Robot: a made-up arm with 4 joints. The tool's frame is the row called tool. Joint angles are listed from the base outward.
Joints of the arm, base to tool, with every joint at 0 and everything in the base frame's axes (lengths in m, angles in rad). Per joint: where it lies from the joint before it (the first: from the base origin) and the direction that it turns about. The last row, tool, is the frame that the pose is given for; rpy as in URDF.
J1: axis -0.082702 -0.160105 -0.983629 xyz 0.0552 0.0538 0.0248
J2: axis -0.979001 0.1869 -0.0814 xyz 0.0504 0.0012 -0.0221
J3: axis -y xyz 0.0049 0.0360 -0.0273
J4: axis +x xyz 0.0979 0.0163 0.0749
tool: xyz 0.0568 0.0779 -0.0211 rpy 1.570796 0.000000 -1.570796
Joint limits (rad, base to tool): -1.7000..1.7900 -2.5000..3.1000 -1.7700..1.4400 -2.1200..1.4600
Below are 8 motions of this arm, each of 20 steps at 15 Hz.
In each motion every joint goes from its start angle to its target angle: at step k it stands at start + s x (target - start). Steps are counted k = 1, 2, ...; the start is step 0. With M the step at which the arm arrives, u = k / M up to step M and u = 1 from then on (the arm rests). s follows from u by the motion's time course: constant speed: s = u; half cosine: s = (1 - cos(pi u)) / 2; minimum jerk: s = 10 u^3 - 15 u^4 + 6 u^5.
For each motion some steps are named. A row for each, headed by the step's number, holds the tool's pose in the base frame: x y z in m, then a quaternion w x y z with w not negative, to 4 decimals.
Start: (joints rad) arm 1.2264 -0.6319 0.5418 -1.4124
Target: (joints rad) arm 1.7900 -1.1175 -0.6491 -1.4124
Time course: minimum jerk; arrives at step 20
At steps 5, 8, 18, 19, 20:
5: 0.1224 -0.1092 0.1134 0.1133 -0.2554 -0.8586 -0.4298
8: 0.1249 -0.1277 0.0992 0.1434 -0.2103 -0.8318 -0.4932
18: 0.1436 -0.1438 0.0730 0.2253 -0.0187 -0.7688 -0.5981
19: 0.1438 -0.1436 0.0729 0.2263 -0.0165 -0.7684 -0.5984
20: 0.1439 -0.1436 0.0729 0.2264 -0.0161 -0.7683 -0.5985

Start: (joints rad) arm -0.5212 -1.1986 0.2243 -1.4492
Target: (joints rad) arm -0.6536 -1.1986 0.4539 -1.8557
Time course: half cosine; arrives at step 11
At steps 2, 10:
2: 0.2252 0.1541 0.0608 0.5234 0.5650 -0.5413 -0.3373
10: 0.2283 0.1278 0.0426 0.5438 0.4539 -0.6503 -0.2745

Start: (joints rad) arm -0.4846 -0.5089 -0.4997 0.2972
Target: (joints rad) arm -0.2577 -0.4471 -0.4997 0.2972
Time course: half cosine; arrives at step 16
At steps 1, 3, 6, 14, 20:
1: 0.1920 0.2763 0.0478 0.5445 0.5586 0.0260 -0.6252
3: 0.1956 0.2742 0.0471 0.5409 0.5584 0.0185 -0.6287
6: 0.2061 0.2676 0.0451 0.5300 0.5575 -0.0042 -0.6390
14: 0.2353 0.2452 0.0398 0.4959 0.5511 -0.0696 -0.6675
20: 0.2369 0.2438 0.0396 0.4938 0.5505 -0.0734 -0.6691

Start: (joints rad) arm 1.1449 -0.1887 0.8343 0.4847
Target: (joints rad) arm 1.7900 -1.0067 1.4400 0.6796
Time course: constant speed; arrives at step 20
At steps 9, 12, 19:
9: 0.0717 0.0841 0.1995 0.2773 -0.4476 0.8502 0.0004
12: 0.0473 0.1039 0.1894 0.3219 -0.4226 0.8421 -0.0931
19: 0.0178 0.1556 0.1461 0.3872 -0.3376 0.7965 -0.3188

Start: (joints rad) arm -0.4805 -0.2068 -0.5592 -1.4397
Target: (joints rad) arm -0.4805 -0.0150 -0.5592 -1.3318
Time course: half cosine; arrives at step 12
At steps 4, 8, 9, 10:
4: 0.1813 0.1977 -0.1070 0.8748 0.2344 -0.4143 0.0901
8: 0.1822 0.1912 -0.1150 0.8818 0.2038 -0.4161 0.0881
9: 0.1824 0.1898 -0.1166 0.8831 0.1974 -0.4166 0.0877
10: 0.1826 0.1887 -0.1178 0.8840 0.1925 -0.4170 0.0873

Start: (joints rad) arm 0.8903 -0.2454 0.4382 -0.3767
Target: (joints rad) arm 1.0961 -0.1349 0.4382 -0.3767
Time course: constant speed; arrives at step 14
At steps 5, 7, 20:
5: 0.2369 -0.0198 0.1214 0.1468 0.1752 -0.8752 -0.4264
7: 0.2356 -0.0247 0.1206 0.1447 0.1582 -0.8791 -0.4258
20: 0.2300 -0.0421 0.1175 0.1368 0.0982 -0.8897 -0.4243

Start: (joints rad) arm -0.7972 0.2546 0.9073 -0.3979
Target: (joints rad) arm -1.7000 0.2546 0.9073 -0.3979
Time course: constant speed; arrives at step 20
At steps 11, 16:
11: -0.0250 0.2277 0.0897 0.3909 0.8613 -0.3214 0.0457
16: -0.0588 0.2048 0.0962 0.3811 0.8959 -0.2173 0.0702

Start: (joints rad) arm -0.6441 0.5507 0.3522 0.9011
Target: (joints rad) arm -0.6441 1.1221 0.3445 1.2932
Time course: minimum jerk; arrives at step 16
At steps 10, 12, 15, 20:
10: 0.0963 0.2977 -0.0027 0.5928 0.6915 -0.1693 -0.3764
12: 0.0968 0.2968 -0.0160 0.6072 0.6784 -0.1754 -0.3747
15: 0.0974 0.2958 -0.0238 0.6153 0.6704 -0.1793 -0.3739
20: 0.0974 0.2958 -0.0240 0.6155 0.6702 -0.1794 -0.3739

